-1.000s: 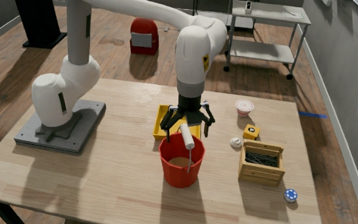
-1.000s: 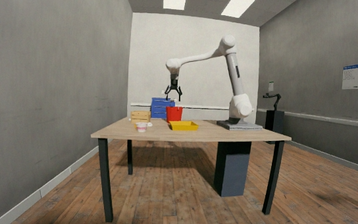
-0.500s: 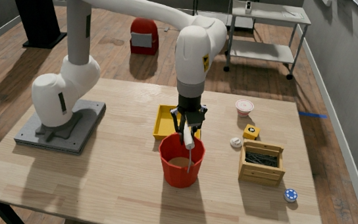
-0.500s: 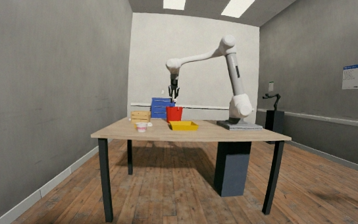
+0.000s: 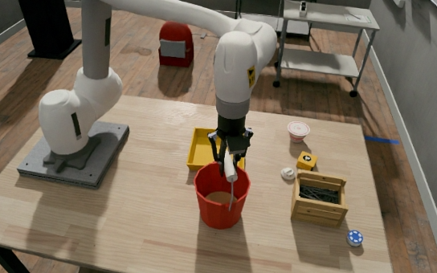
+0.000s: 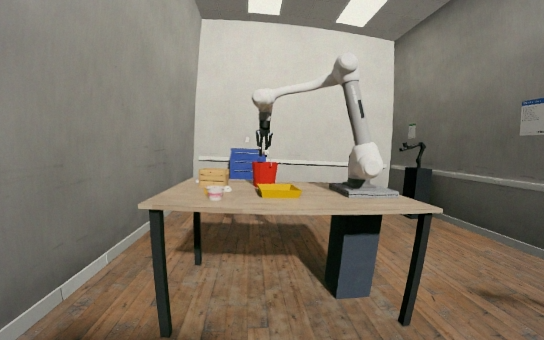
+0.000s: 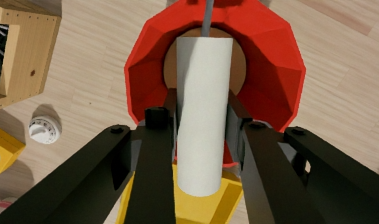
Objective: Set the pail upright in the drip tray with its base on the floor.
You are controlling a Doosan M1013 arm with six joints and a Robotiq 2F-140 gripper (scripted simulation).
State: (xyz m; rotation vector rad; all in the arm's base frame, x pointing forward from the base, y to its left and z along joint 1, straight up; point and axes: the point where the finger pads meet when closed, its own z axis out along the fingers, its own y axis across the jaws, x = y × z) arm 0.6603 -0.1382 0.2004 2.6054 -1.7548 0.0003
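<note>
My gripper is now 1 cm past the red pail and 10 cm above it. The rest, counted from my hand: white cup 26 cm ahead, 45 cm to the left, 20 cm below; then blue disc 46 cm ahead, 4 cm to the right, 23 cm below; then yellow drip tray 8 cm behind, 28 cm to the left, 23 cm below.
</note>
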